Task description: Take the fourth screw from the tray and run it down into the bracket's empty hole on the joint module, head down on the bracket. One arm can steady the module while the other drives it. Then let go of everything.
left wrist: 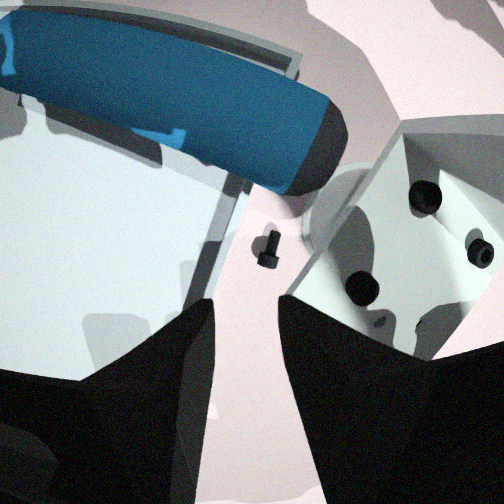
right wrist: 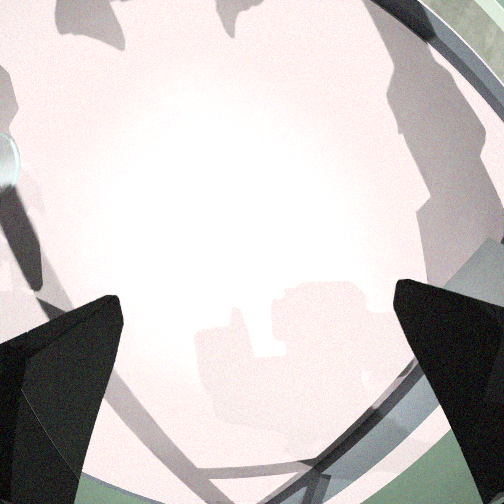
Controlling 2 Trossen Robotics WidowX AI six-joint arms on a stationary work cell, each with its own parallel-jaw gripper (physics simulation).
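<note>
In the left wrist view a small black screw (left wrist: 269,250) lies on the pink table top, between the pale tray (left wrist: 100,240) and the white bracket (left wrist: 400,250) of the joint module. The bracket holds three black screw heads (left wrist: 425,196) and shows a small empty hole (left wrist: 380,320) near my right finger. My left gripper (left wrist: 246,300) is nearly shut with nothing between its fingers; it hangs just short of the loose screw. My right gripper (right wrist: 257,300) is wide open and empty over bare table, with no task object in its view.
A blue-handled driver (left wrist: 175,100) lies across the tray's far edge, its dark end close to the module's round body (left wrist: 330,200). In the right wrist view, the table's curved rim (right wrist: 380,430) and a green floor show at the bottom.
</note>
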